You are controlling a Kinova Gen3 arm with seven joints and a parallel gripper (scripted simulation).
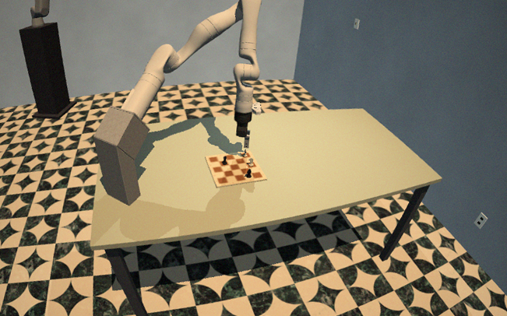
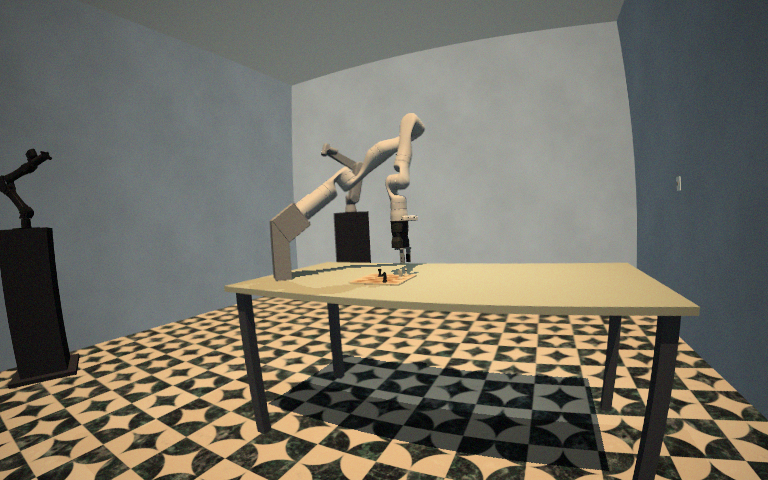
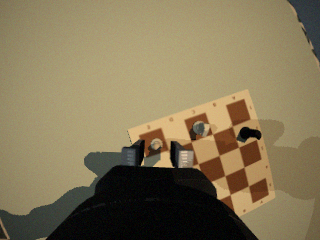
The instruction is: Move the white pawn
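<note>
Right now my hand is 60 mm above the white pawn. The rest, counted from my hand: pale grey piece (30 mm ahead, 70 mm to the right, 60 mm below); then chessboard (40 mm behind, 90 mm to the right, 80 mm below).
</note>
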